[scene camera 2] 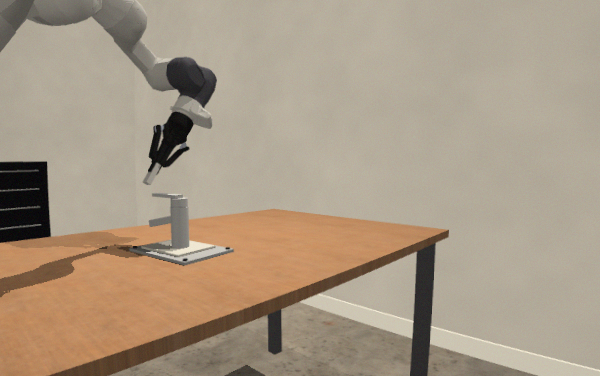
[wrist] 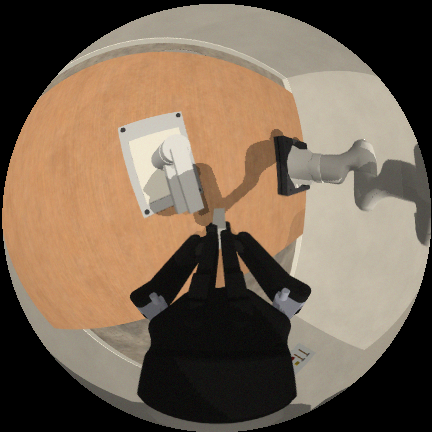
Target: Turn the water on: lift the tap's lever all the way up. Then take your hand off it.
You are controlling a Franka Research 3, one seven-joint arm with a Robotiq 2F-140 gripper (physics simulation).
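Observation:
The grey tap (scene camera 2: 180, 225) stands upright on its base plate (scene camera 2: 220, 250) (wrist: 126, 150). Its flat lever (scene camera 2: 165, 195) (wrist: 186, 170) sticks out from the top, over the spout (scene camera 2: 160, 221), and looks nearly level in the scene view, its outer end very slightly higher. My gripper (scene camera 2: 148, 180) (wrist: 219, 216) is shut with nothing between its fingertips. It is tilted, with its tips a little above and just beyond the lever's outer end, and a gap shows between them in the scene view. In the wrist view the tips are to the lower right of the lever's end.
The tap's plate lies on the wooden table (scene camera 2: 300, 250) (wrist: 75, 200). A black cabinet (scene camera 2: 22, 200) stands at the left in the scene view. The robot's own base (wrist: 300, 162) is at the right of the wrist view, at the table's edge. A wall (scene camera 2: 400, 100) rises behind the table.

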